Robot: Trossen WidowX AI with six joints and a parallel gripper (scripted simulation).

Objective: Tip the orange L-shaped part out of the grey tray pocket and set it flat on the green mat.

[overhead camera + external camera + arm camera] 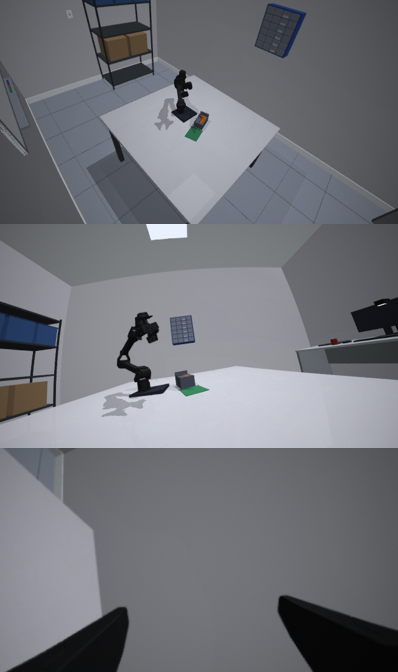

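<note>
My gripper tip is now 110 mm short of the orange L-shaped part, 190 mm to the right of it and 340 mm above it. Round my gripper tip: green mat (160 mm ahead, 30 mm to the left, 400 mm below).
</note>
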